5 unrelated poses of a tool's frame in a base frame.
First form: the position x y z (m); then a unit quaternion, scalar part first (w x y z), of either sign.
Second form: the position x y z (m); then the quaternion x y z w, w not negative. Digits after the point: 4 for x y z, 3 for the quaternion.
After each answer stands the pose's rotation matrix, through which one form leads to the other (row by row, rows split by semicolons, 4 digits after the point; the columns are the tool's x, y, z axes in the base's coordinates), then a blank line. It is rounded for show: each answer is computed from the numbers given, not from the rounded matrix.
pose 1, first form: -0.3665 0.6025 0.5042 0.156 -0.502 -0.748 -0.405
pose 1, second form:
-0.3665 0.6025 0.5042 -0.502 -0.748 -0.405 0.156
-0.4472 0.8775 0.1733; 0.6247 0.1678 0.7626; 0.6401 0.4493 -0.6232

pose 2, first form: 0.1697 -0.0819 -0.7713 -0.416 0.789 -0.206 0.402
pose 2, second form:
0.1697 -0.0819 -0.7713 -0.789 0.206 -0.402 0.416
0.5918 0.0094 0.8061; -0.6598 -0.5689 0.4910; 0.4631 -0.8224 -0.3304

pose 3, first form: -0.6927 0.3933 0.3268 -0.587 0.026 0.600 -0.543
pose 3, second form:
-0.6927 0.3933 0.3268 -0.026 -0.600 0.543 0.587
-0.3096 -0.6062 -0.7326; 0.6686 0.4090 -0.6210; 0.6761 -0.6821 0.2787

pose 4, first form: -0.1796 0.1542 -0.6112 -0.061 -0.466 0.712 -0.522
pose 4, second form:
-0.1796 0.1542 -0.6112 0.466 -0.712 0.522 0.061
-0.5584 -0.7270 0.3995; -0.5997 0.0210 -0.7999; 0.5732 -0.6863 -0.4478

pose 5, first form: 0.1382 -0.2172 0.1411 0.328 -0.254 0.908 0.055
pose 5, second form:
0.1382 -0.2172 0.1411 -0.254 0.908 0.055 0.328
-0.6557 -0.4975 0.5679; -0.4254 0.8649 0.2666; -0.6238 -0.0668 -0.7787

